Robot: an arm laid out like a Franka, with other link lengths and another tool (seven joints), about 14 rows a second.
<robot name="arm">
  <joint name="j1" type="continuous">
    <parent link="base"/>
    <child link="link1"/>
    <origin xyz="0 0 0.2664"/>
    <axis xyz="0 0 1"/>
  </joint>
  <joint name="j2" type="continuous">
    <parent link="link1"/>
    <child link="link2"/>
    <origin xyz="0 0 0"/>
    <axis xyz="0 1 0"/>
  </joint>
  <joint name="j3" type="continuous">
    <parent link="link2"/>
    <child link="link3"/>
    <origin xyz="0 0 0.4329"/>
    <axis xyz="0 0 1"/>
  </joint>
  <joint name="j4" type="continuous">
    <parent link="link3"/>
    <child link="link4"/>
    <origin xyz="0.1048 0 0"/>
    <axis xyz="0 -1 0"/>
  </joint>
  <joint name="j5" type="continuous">
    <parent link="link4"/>
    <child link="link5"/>
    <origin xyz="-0.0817 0 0.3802"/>
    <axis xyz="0 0 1"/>
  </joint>
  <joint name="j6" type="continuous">
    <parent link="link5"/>
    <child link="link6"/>
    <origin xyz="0 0 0"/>
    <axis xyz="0 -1 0"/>
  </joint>
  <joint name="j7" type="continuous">
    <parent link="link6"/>
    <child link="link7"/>
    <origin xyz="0.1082 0 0"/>
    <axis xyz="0 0 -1"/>
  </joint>
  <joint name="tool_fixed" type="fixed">
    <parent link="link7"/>
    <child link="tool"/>
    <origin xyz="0.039 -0.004 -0.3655" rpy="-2.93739 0 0.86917"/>
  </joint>
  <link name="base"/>
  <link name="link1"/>
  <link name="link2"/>
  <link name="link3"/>
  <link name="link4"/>
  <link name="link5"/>
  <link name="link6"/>
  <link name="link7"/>
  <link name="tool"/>
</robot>
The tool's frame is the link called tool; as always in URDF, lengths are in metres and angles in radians. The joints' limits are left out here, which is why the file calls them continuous.
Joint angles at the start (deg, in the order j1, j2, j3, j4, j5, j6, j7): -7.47, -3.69, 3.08, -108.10, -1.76, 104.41, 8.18
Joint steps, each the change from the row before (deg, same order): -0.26, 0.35, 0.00, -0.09, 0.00, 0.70, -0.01; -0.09, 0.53, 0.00, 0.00, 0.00, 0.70, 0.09; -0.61, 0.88, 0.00, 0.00, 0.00, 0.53, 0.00; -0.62, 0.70, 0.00, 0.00, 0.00, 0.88, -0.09; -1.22, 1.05, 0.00, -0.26, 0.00, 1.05, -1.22; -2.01, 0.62, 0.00, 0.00, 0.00, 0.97, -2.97; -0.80, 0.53, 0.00, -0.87, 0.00, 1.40, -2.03; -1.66, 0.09, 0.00, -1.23, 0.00, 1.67, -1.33; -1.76, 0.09, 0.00, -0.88, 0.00, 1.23, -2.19; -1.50, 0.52, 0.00, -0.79, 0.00, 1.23, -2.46; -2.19, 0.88, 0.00, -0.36, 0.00, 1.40, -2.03
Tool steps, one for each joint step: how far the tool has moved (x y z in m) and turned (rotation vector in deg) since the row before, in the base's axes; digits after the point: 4 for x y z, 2 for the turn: 0.0039, -0.0030, -0.0028, 0.00, -0.26, -0.23; 0.0048, -0.0014, -0.0039, 0.02, -0.18, -0.16; 0.0033, -0.0069, -0.0082, 0.08, 0.34, -0.59; 0.0052, -0.0072, -0.0054, 0.03, -0.18, -0.50; 0.0038, -0.0131, -0.0114, 0.10, 0.29, 0.03; 0.0033, -0.0210, -0.0045, 0.00, -0.27, 0.99; 0.0015, -0.0078, -0.0105, 0.04, 0.05, 1.27; -0.0021, -0.0175, -0.0081, -0.05, -0.31, -0.28; -0.0030, -0.0180, -0.0060, -0.06, -0.19, 0.46; -0.0023, -0.0150, -0.0100, 0.04, 0.14, 0.99; -0.0012, -0.0240, -0.0097, 0.00, -0.11, -0.12
